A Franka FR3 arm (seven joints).
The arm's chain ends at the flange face. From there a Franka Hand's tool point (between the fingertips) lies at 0.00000 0.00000 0.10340 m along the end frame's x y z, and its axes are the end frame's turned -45 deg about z.
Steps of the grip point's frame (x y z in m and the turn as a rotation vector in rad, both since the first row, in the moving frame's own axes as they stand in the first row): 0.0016 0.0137 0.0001 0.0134 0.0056 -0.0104; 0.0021 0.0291 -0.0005 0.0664 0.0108 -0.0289; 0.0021 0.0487 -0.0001 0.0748 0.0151 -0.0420
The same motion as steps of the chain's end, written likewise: 0.0114 0.0099 0.0001 0.0134 -0.0055 -0.0104; 0.0262 0.0247 -0.0003 0.0546 -0.0393 -0.0289; 0.0404 0.0394 0.0002 0.0636 -0.0422 -0.0420
